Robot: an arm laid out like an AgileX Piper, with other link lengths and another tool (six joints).
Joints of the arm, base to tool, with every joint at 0 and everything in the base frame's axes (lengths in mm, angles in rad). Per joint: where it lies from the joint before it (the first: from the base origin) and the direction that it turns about. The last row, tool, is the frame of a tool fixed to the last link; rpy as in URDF.
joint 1: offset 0 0 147.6 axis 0 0 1
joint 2: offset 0 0 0 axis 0 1 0
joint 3: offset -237.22 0 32.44 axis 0 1 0
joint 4: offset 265.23 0 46.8 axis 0.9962 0 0.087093
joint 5: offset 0 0 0 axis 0 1 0
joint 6: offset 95.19 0 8.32 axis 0.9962 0 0.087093
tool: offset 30.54 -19 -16.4 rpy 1.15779 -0.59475 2.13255
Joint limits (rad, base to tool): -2.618..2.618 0..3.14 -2.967..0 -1.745..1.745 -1.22..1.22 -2.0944..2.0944
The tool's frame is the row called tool.
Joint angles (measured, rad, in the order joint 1, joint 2, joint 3, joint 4, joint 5, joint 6), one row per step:
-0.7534 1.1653 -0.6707 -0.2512 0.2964 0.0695
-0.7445 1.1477 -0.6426 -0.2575 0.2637 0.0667
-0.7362 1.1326 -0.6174 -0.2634 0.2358 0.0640
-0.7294 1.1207 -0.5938 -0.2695 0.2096 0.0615
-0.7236 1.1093 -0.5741 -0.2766 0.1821 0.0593
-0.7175 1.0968 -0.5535 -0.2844 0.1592 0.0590
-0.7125 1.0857 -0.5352 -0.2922 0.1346 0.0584
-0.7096 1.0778 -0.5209 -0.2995 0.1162 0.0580
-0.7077 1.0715 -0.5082 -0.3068 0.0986 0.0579
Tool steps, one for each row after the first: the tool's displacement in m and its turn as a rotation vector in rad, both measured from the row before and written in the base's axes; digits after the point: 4 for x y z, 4 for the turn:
0.0003 0.0039 -0.0019 -0.0177 -0.0122 0.0207
0.0002 0.0036 -0.0020 -0.0146 -0.0092 0.0189
0.0000 0.0032 -0.0025 -0.0124 -0.0069 0.0171
0.0004 0.0025 -0.0012 -0.0157 -0.0102 0.0168
-0.0001 0.0029 -0.0016 -0.0125 -0.0075 0.0154
0.0002 0.0024 -0.0010 -0.0140 -0.0095 0.0151
-0.0001 0.0017 -0.0011 -0.0107 -0.0056 0.0112
-0.0001 0.0013 -0.0010 -0.0099 -0.0052 0.0100

